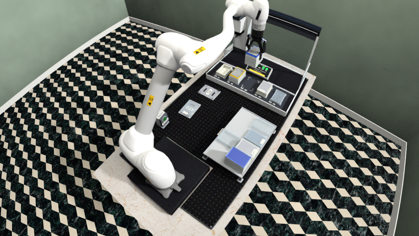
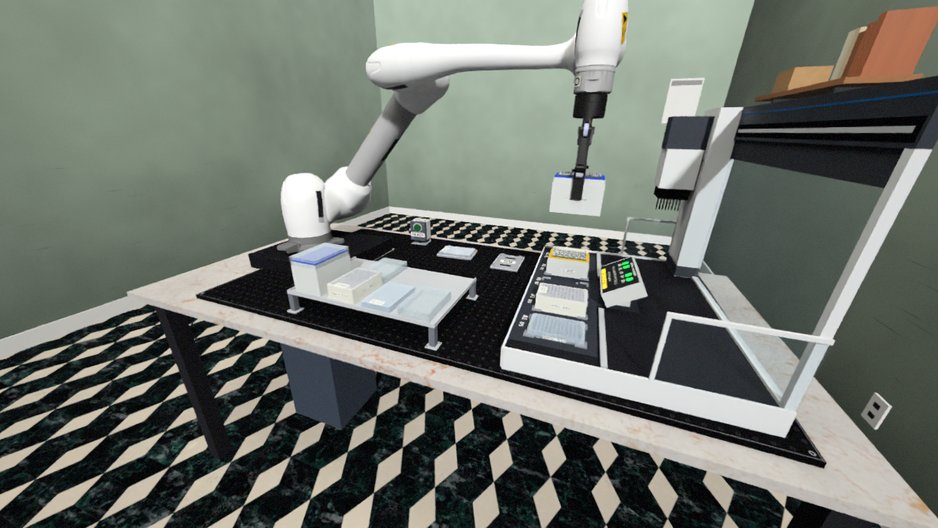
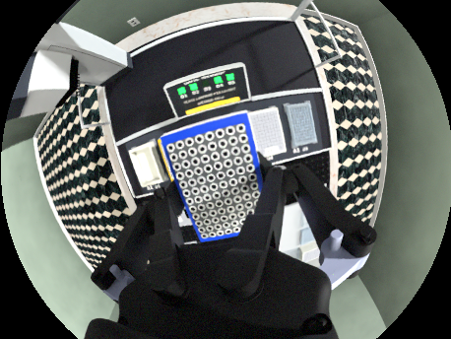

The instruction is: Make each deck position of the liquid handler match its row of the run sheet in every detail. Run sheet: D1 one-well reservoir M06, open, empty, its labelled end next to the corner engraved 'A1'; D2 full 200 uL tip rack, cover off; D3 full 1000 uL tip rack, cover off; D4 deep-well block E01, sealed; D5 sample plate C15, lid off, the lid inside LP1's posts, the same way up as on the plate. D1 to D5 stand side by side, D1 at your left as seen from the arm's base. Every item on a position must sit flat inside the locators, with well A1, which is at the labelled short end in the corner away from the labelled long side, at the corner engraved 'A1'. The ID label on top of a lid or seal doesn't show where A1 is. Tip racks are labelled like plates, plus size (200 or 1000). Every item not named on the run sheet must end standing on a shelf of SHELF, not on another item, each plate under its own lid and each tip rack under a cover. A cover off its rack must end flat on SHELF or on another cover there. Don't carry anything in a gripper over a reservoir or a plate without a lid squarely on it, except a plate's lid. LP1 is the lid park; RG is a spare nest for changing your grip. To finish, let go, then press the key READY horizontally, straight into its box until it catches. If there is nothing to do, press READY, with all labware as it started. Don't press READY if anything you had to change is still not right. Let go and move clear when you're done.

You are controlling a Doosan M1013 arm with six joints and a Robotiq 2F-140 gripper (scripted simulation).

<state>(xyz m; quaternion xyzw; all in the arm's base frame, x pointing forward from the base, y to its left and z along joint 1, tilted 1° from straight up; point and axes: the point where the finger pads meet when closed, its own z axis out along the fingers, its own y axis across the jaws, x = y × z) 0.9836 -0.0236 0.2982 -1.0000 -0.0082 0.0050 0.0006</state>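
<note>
Right now the yellow-rimmed tip rack is 10 mm behind my hand, 120 mm to the left of it and 260 mm below it. From my hand the other things lie so: white one-well reservoir (250 mm to the left, 290 mm below); then clear plate (250 mm to the right, 290 mm below); then blue-rimmed tip rack (10 mm behind, 10 mm to the right).
</note>
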